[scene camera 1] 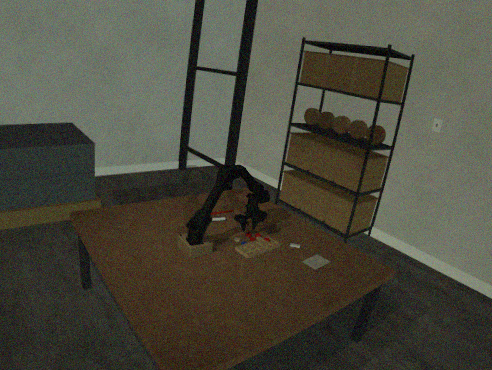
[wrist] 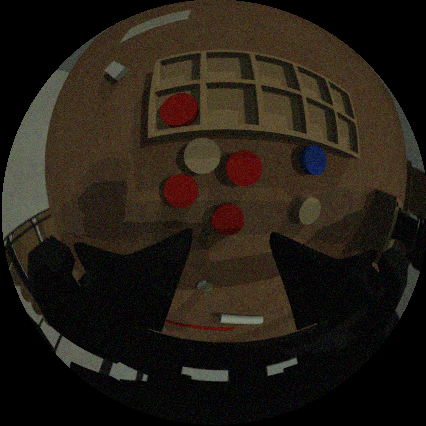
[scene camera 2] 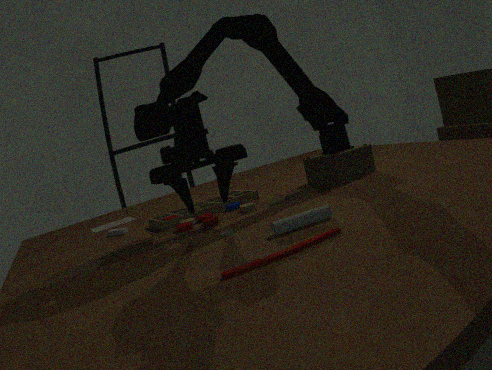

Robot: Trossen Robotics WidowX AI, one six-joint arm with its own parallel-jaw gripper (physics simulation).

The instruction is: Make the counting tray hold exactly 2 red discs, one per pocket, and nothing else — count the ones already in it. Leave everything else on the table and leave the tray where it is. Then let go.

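The wooden tray (scene camera 1: 260, 252) (scene camera 2: 159, 225) (wrist: 203, 102) has two rows of pockets. One red disc (wrist: 179, 109) sits in its near left corner pocket in the wrist view; the other pockets look empty. Three red discs lie loose beside the tray: one (wrist: 244, 168) near its long side, one (wrist: 181, 190) further left, and one (wrist: 228, 218) closest to the fingers. A cream disc (wrist: 202, 156), a second cream disc (wrist: 310, 210) and a blue disc (wrist: 314, 160) also lie outside. My gripper (scene camera 1: 249, 231) (scene camera 2: 209, 207) (wrist: 231, 235) is open and empty, low over the loose discs.
A white cylinder (scene camera 2: 301, 220) (wrist: 242, 319) and a red rod (scene camera 2: 280, 254) lie behind the discs, with a small grey piece (wrist: 204, 285) between. A white block (scene camera 1: 295, 245) (wrist: 116, 70) and paper (scene camera 1: 316, 261) lie past the tray's end. The arm's base block (scene camera 1: 202, 248) (scene camera 2: 340, 167) stands nearby.
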